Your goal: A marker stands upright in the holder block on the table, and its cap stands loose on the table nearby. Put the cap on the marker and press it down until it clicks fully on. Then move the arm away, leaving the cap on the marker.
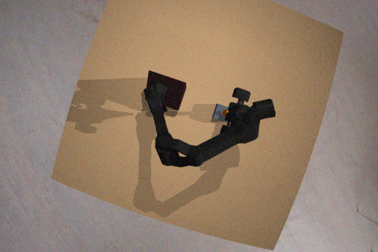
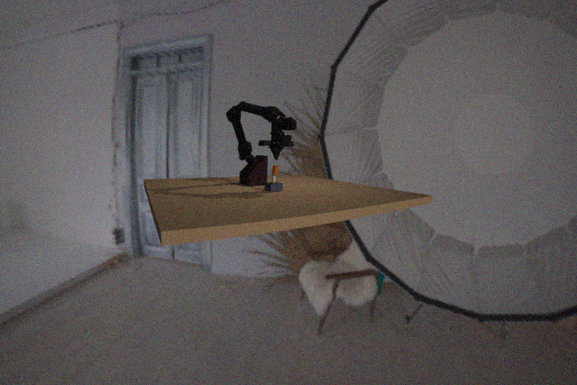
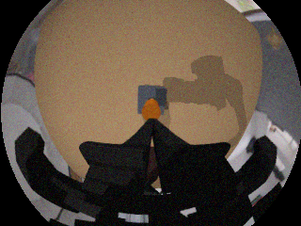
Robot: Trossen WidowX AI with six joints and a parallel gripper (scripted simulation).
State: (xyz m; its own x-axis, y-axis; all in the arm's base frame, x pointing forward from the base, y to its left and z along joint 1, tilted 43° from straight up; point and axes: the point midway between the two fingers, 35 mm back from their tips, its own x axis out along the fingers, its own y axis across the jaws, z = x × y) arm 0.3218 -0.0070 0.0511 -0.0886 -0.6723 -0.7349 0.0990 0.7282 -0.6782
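Right now the orange cap is 5 cm below my gripper tip and 1 cm behind it. Round my gripper tip: grey holder block: 14 cm below, 1 cm behind.
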